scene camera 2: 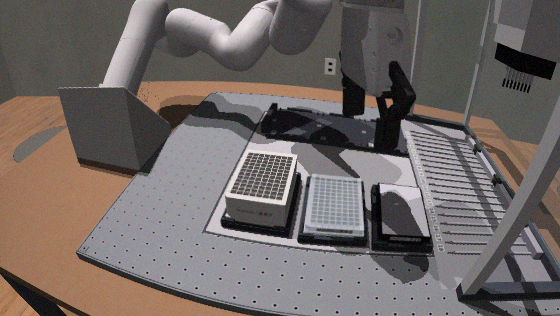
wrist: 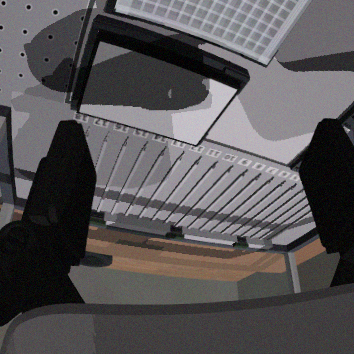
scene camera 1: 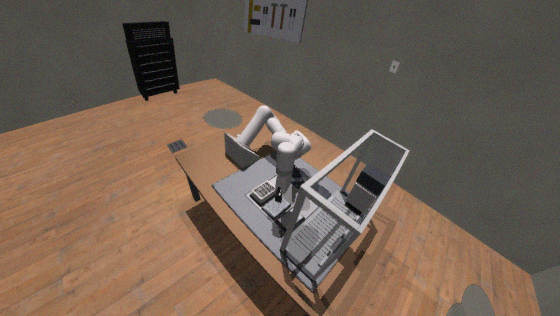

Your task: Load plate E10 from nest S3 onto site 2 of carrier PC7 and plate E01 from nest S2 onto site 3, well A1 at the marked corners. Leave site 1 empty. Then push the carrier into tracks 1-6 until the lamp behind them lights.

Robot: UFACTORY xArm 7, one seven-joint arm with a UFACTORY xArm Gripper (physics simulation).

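Places are measured from the arm's base along level axes (x ahead, y left, z up), in metres.
Pixels of known places: gripper, between the fingertips: (scene camera 2: 368, 130) (wrist: 202, 144) (scene camera 1: 281, 195); arm's base, origin of its link: (scene camera 2: 114, 106) (scene camera 1: 242, 144).
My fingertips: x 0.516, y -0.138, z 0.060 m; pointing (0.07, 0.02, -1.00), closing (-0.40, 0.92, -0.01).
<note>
For each thing: its top centre in the pictures, then the offset to it from my fingertips. Level surfaces: height alone.
- black carrier, centre of its top: (scene camera 2: 340, 120) (scene camera 1: 306, 182) dy +0.280, dx -0.026, dz -0.122 m
- tall white deep-well plate, centre of its top: (scene camera 2: 263, 174) (scene camera 1: 264, 189) dy +0.018, dx -0.137, dz -0.099 m
- clear well plate, centre of its top: (scene camera 2: 336, 200) (scene camera 1: 276, 204) dy +0.013, dx -0.026, dz -0.126 m
- flat plate, centre of its top: (wrist: 154, 98) (scene camera 2: 403, 208) (scene camera 1: 290, 218) dy +0.008, dx +0.084, dz -0.126 m
- pipetting head, centre of its top: (scene camera 2: 526, 51) (scene camera 1: 359, 200) dy +0.142, dx +0.310, dz +0.142 m
- perforated grey deck, height of its surface: dz -0.152 m
The black carrier (scene camera 2: 320, 126) lies at the back, its sites bare where visible. A tall white deep-well plate (scene camera 2: 265, 175) (scene camera 1: 263, 190) sits in the left nest. A clear well plate (scene camera 2: 335, 202) (wrist: 215, 20) sits in the middle nest. A flat plate (scene camera 2: 404, 207) (wrist: 145, 85), dark in shadow and white in light, sits in the right nest. Plate labels are too blurred to read. My gripper (scene camera 2: 370, 131) (wrist: 202, 144) is open and empty, above the deck by the carrier's right end; one finger hides part of the carrier. The numbered tracks (scene camera 2: 460, 187) (wrist: 165, 190) lie to the right.
A framed enclosure (scene camera 1: 391, 182) (scene camera 2: 510, 225) stands over the tracks, with an upright post at the front right. A pipetting head (scene camera 2: 525, 60) with black tips hangs inside it. The perforated grey deck (scene camera 2: 165, 215) surrounds the nests. The arm's wedge-shaped base (scene camera 2: 102, 130) stands at the left.
</note>
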